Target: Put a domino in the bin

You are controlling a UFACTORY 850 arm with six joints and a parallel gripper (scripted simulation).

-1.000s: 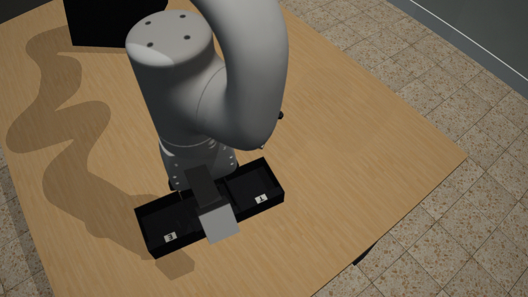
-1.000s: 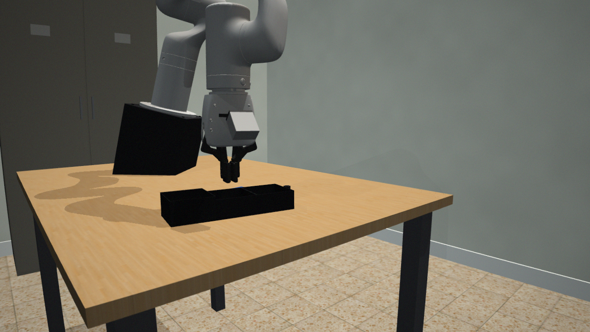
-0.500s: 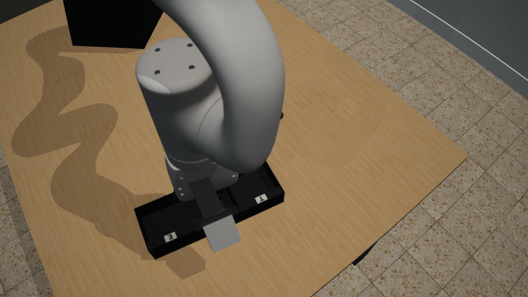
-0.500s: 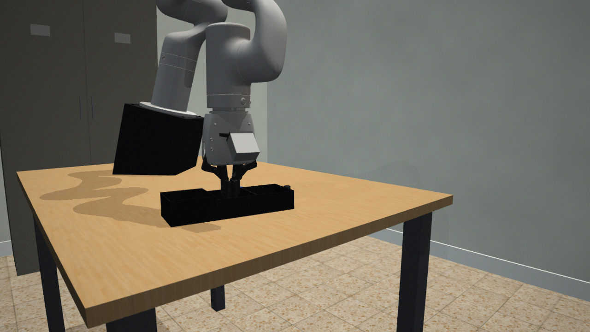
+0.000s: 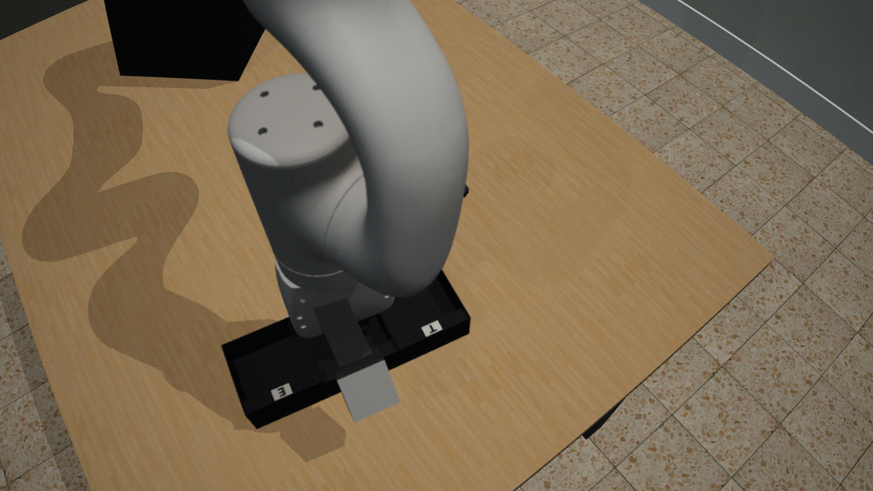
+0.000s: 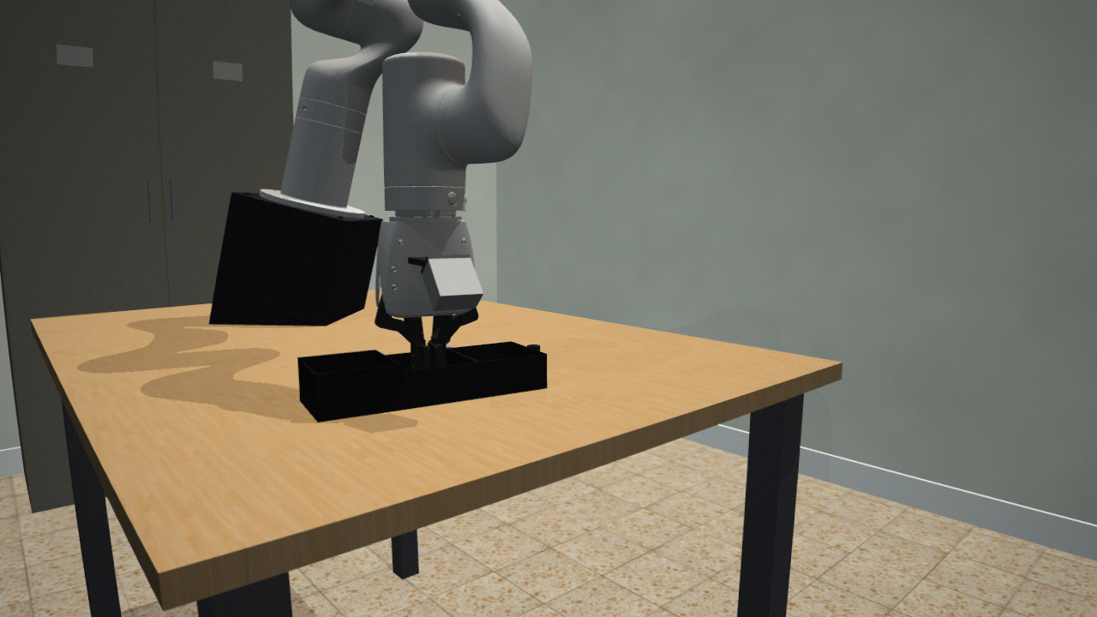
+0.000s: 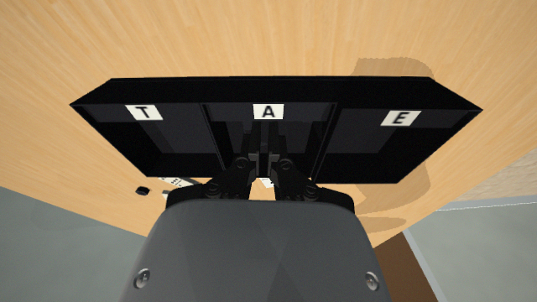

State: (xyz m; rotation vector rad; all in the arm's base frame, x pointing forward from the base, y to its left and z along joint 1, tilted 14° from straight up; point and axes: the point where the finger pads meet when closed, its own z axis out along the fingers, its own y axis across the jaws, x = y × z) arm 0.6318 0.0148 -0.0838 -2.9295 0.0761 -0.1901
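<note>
The black three-part tray lies 1 cm below my hand. The rest, counted from my hand: blue 9V battery 13 cm behind, 6 cm to the left, 3 cm below; small black nut 14 cm behind, 21 cm to the left, 3 cm below.
</note>
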